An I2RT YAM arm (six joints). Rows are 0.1 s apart.
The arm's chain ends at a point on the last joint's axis. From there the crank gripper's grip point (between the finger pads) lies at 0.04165 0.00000 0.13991 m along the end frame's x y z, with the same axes.
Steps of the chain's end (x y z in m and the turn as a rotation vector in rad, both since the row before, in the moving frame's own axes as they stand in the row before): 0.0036 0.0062 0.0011 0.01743 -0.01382 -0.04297; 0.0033 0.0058 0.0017 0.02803 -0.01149 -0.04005; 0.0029 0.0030 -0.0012 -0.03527 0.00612 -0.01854; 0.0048 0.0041 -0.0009 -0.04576 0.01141 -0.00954; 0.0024 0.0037 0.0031 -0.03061 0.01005 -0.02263; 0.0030 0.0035 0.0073 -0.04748 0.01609 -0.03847; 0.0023 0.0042 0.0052 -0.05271 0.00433 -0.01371; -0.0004 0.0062 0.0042 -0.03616 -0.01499 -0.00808
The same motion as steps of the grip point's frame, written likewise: 0.0016 0.0020 0.0016 0.01743 -0.01382 -0.04297; 0.0016 0.0002 0.0021 0.02803 -0.01149 -0.04005; 0.0038 0.0071 -0.0015 -0.03527 0.00612 -0.01854; 0.0064 0.0101 -0.0015 -0.04576 0.01141 -0.00954; 0.0038 0.0070 0.0026 -0.03061 0.01005 -0.02263; 0.0053 0.0085 0.0065 -0.04748 0.01609 -0.03847; 0.0030 0.0110 0.0048 -0.05271 0.00433 -0.01371; -0.0025 0.0109 0.0047 -0.03616 -0.01499 -0.00808
